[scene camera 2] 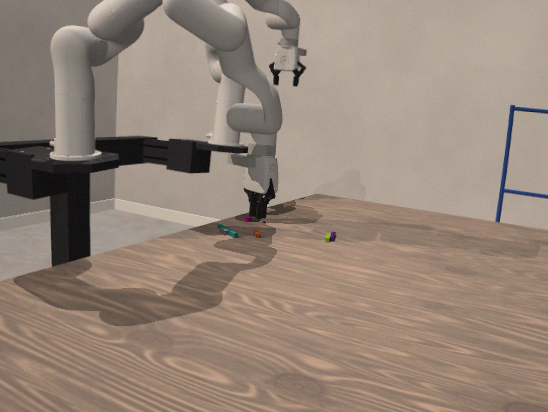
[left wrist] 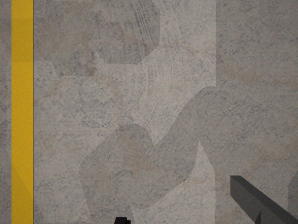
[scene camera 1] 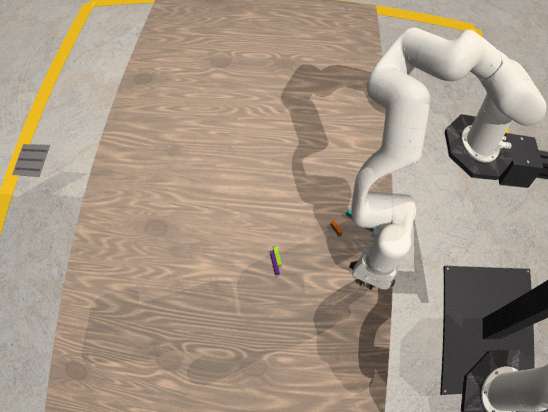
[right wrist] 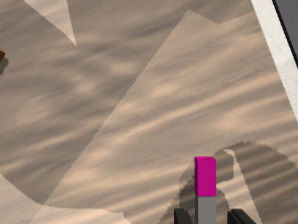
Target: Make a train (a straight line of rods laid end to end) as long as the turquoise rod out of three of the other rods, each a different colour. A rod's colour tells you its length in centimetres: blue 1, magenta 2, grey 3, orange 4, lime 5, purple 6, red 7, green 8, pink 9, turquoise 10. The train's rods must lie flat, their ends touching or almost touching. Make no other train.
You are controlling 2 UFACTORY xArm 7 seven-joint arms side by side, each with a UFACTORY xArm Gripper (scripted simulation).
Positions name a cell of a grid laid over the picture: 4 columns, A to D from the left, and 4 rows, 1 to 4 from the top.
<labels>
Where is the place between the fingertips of my right gripper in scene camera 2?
B3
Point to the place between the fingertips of my left gripper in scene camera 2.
At C1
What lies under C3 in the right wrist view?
A magenta rod.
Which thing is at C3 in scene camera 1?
My right gripper.
</labels>
